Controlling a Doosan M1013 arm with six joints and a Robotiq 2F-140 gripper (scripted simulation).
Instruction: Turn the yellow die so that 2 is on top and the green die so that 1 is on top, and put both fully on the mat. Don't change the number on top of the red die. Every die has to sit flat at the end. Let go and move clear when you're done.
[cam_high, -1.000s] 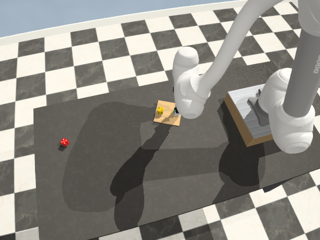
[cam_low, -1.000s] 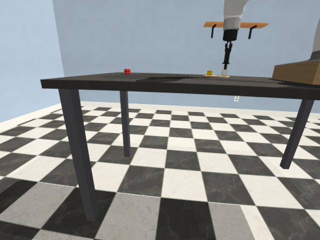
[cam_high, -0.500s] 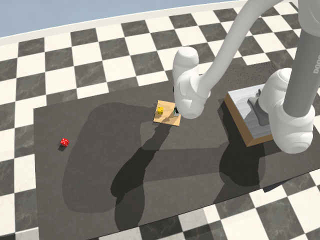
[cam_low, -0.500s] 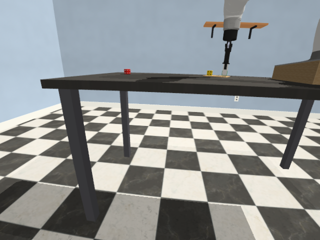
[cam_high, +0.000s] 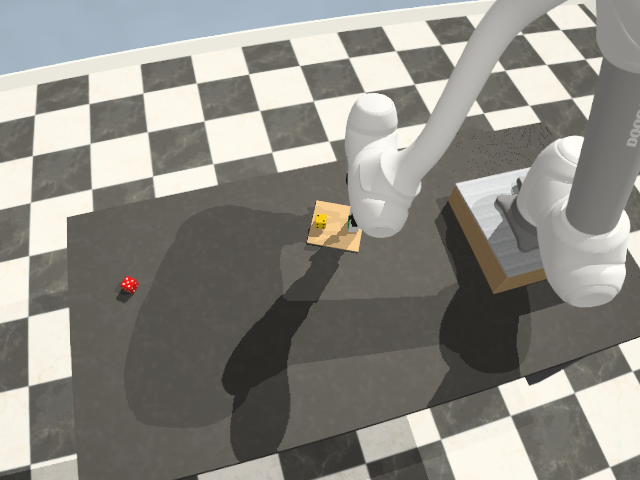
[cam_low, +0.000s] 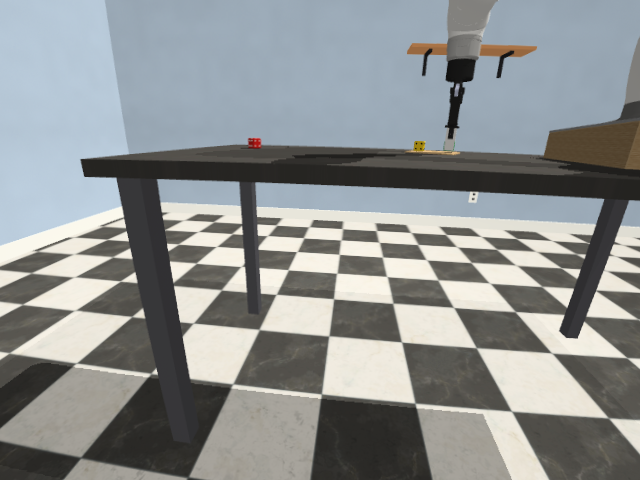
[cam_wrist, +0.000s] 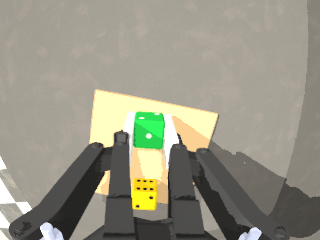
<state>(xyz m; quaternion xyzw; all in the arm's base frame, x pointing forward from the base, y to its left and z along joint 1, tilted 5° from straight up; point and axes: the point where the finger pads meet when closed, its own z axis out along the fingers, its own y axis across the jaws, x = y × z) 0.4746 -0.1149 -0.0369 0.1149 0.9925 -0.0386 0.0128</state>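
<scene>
Right now my hand is 20 mm above the green die. The rest, counted from my hand: tan mat (40 mm below, 40 mm ahead, 10 mm to the right); then yellow die (90 mm ahead, 20 mm to the right, 20 mm below); then red die (600 mm ahead, 90 mm to the left, 30 mm below).
</scene>
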